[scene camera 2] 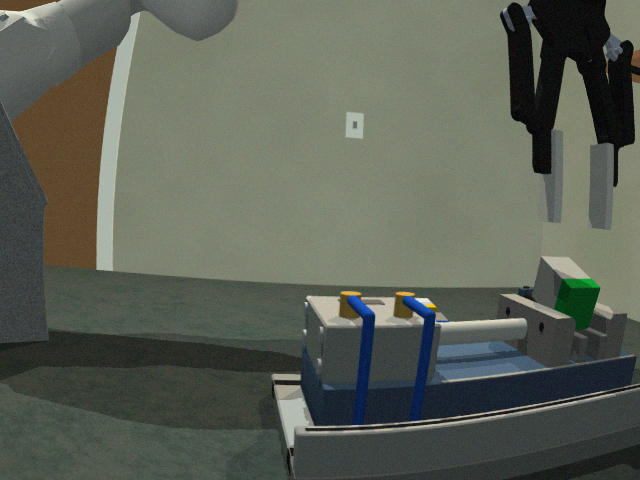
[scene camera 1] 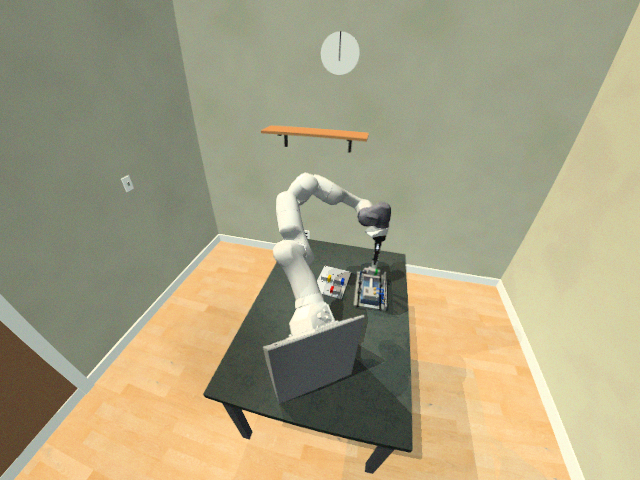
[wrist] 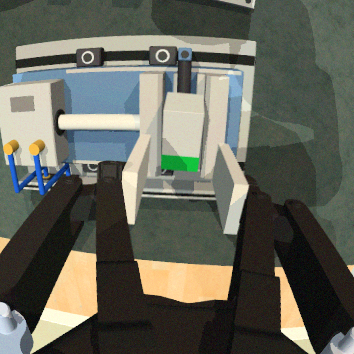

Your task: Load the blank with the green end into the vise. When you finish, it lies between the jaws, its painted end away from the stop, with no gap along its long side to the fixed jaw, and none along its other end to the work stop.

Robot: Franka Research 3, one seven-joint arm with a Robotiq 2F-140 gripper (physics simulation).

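Observation:
The blank with the green end (scene camera 1: 375, 271) (scene camera 2: 578, 304) (wrist: 183, 131) is between the vise's jaws, its green end away from the dark rod with a blue head (wrist: 184, 75). It stands above the jaw tops in scene camera 2 and looks tilted, green end lower. The moving jaw (scene camera 2: 537, 330) (wrist: 151, 120) is on the piston side; the other jaw (wrist: 217, 120) is close along the blank's opposite side. Contact there and at the rod is unclear. My gripper (scene camera 1: 374, 264) (scene camera 2: 575, 196) (wrist: 181, 157) is open and empty, its fingertips above the blank, spread wider than it.
The vise's blue bed (scene camera 2: 465, 397) (wrist: 105, 145) sits in a grey rail frame (scene camera 2: 465, 444). Its cylinder block (scene camera 2: 382, 351) (wrist: 32, 125) carries blue hoses (scene camera 2: 364, 372) (wrist: 37, 170). A white board (scene camera 1: 338, 272) with coloured-end parts lies beside it. A grey panel (scene camera 1: 315, 361) stands near the arm base.

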